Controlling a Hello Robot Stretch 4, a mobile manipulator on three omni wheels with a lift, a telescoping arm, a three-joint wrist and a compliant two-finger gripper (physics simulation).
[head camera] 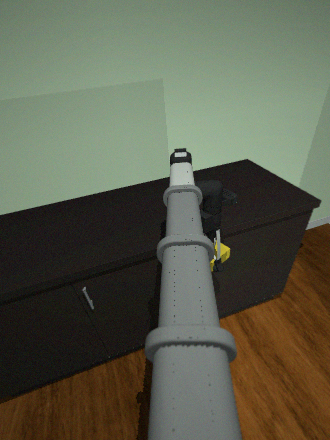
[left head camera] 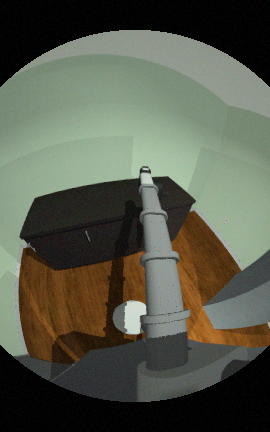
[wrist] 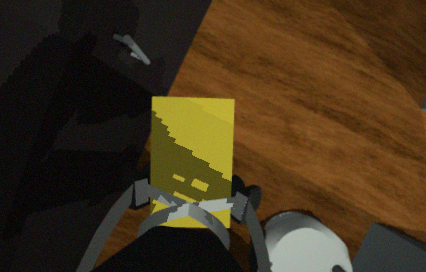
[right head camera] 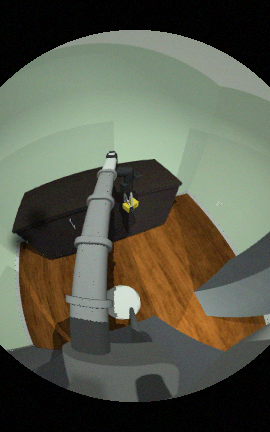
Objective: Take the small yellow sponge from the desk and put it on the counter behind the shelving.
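Seen in the pictures: gripper, fingertip midpoint: [wrist: 192, 183] [right head camera: 127, 208]; robot's base at its link origin: [left head camera: 131, 316] [right head camera: 122, 301].
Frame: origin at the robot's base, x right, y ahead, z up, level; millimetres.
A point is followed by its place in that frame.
The small yellow sponge [head camera: 223, 253] @[x 136, y 679, z 931 mm] [right head camera: 130, 205] [wrist: 192, 135] @[x 123, y 705, z 932 mm] is held between the two fingertips of my gripper [wrist: 192, 183] @[x 88, y 673, z 885 mm], which is shut on it. In the head camera view the sponge shows just right of the arm, against the front face of the dark counter [head camera: 100, 230] @[x -389, y 903, z 882 mm] [left head camera: 85, 205] @[x -457, y 860, z 882 mm] [right head camera: 60, 197] @[x -534, y 828, z 882 mm]. The wrist view shows wood floor beneath and beside the sponge, with the counter's dark front to the left. The wrist joints show over the counter top near its right end. The arm hides the sponge in the left head camera view. The desk and shelving cannot be made out.
The telescoping arm [head camera: 187, 295] @[x 1, y 252, z 1306 mm] [left head camera: 159, 240] @[x 1, y 244, z 1307 mm] [right head camera: 92, 225] @[x 0, y 245, z 1307 mm] reaches out to the counter. A silver door handle [head camera: 88, 298] [wrist: 135, 50] @[x 143, y 855, z 741 mm] sticks out from its front. Green walls stand behind and to the right. A round white object [left head camera: 134, 317] @[x 24, y 0, z 187 mm] [right head camera: 125, 301] @[x 45, y 9, z 187 mm] [wrist: 307, 250] @[x 74, y 78, z 187 mm] is near the base.
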